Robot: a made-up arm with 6 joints.
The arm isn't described. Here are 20 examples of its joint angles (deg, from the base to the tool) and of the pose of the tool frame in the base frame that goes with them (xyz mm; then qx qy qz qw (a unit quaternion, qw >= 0)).
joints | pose
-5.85 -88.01 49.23 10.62 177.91 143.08 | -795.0 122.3 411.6 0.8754 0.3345 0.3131 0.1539
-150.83 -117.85 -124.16 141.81 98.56 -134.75 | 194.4 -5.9 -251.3 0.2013 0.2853 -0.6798 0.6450
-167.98 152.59 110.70 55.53 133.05 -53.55 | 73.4 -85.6 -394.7 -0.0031 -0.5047 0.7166 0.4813
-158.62 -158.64 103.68 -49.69 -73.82 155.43 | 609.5 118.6 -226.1 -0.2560 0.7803 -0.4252 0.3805
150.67 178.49 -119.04 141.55 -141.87 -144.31 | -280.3 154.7 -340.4 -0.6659 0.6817 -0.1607 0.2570
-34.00 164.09 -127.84 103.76 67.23 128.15 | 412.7 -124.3 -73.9 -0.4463 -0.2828 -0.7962 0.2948
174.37 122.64 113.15 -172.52 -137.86 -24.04 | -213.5 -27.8 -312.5 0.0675 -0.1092 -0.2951 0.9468
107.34 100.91 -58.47 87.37 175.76 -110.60 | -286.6 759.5 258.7 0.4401 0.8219 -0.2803 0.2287
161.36 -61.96 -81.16 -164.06 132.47 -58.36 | 647.0 -239.5 130.2 0.2139 -0.6301 -0.5647 0.4882
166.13 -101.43 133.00 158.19 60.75 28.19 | 406.0 -174.2 453.8 0.2161 0.1819 -0.0116 0.9592
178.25 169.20 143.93 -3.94 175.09 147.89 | 99.7 -42.5 -239.9 0.2045 -0.8761 -0.1153 0.4211
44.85 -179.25 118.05 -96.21 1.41 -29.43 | -342.9 -288.1 -224.3 0.5093 -0.0318 -0.5526 0.6590
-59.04 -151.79 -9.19 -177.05 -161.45 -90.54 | -181.1 382.7 -673.9 0.0017 0.0091 0.2388 0.9710
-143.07 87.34 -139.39 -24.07 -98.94 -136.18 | -156.9 -217.3 347.7 0.1397 0.9402 0.0129 0.3105
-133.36 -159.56 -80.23 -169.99 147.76 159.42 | -36.9 -84.2 -542.3 -0.1628 -0.1836 -0.9563 0.1591
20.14 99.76 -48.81 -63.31 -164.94 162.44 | 765.7 347.6 249.1 0.8369 -0.2419 -0.4599 0.1721
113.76 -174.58 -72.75 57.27 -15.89 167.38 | -179.3 363.9 -640.1 -0.6813 -0.3910 -0.2095 0.5823
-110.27 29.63 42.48 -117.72 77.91 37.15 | -282.1 -634.5 858.7 -0.4916 -0.0986 0.7663 0.4017
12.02 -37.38 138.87 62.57 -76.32 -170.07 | 59.6 -32.8 598.8 -0.1956 0.5157 -0.8169 0.1685
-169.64 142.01 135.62 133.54 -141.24 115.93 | -61.9 -6.8 -249.4 -0.5811 0.0185 0.7802 0.2308
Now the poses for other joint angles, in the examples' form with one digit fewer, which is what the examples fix.
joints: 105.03 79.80 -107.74 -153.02 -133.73 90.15
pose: -201 469 585 -0.739 -0.329 0.114 0.577
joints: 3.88 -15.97 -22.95 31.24 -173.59 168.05
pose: -370 9 974 0.882 0.373 0.262 0.122
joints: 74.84 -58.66 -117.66 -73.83 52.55 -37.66
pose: -117 -566 12 0.890 0.063 0.356 0.278
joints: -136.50 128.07 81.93 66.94 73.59 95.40
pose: -86 -256 -583 -0.240 0.686 -0.422 0.542
